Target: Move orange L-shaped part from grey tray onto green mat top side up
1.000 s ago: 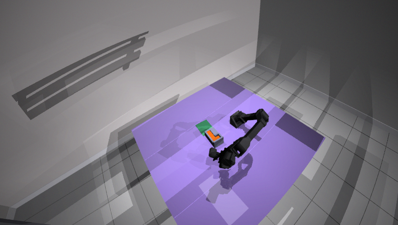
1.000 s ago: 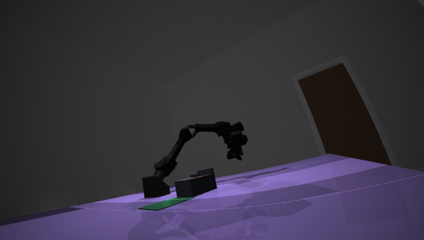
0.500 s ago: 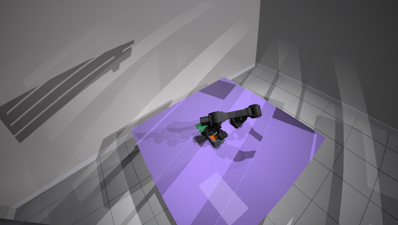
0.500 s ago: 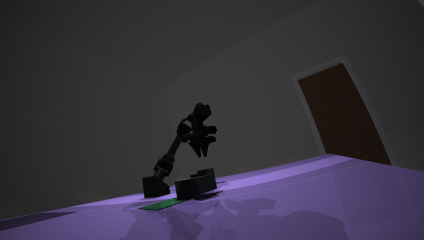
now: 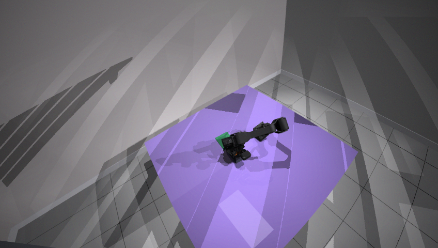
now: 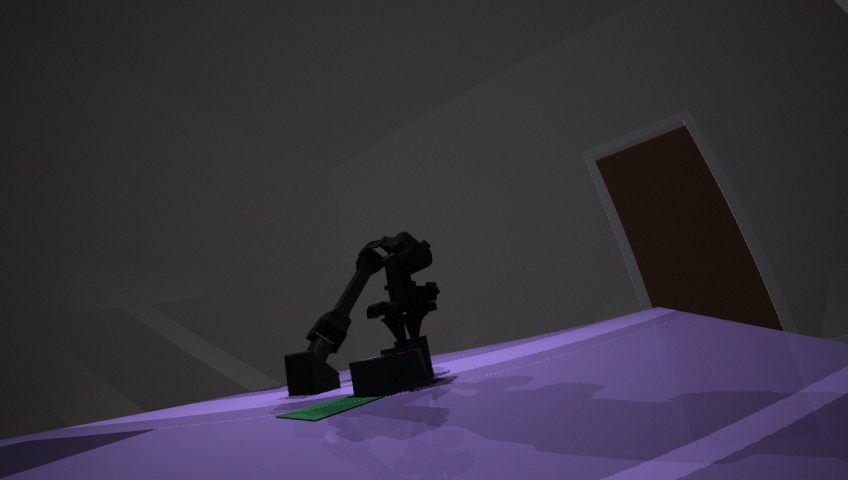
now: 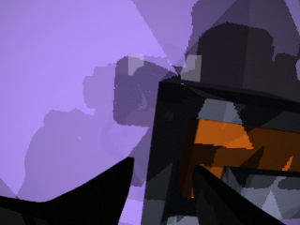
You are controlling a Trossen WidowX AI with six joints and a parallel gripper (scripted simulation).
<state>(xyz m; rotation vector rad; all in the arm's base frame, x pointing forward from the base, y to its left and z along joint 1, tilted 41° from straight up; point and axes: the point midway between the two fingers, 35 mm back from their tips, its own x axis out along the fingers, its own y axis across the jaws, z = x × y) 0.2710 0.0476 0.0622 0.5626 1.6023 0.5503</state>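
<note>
My gripper tip is 6 cm to the left of the orange L-shaped part and 2 cm above it. Round my gripper tip: green mat: 22 cm to the right, 9 cm below, 1 cm behind.
</note>
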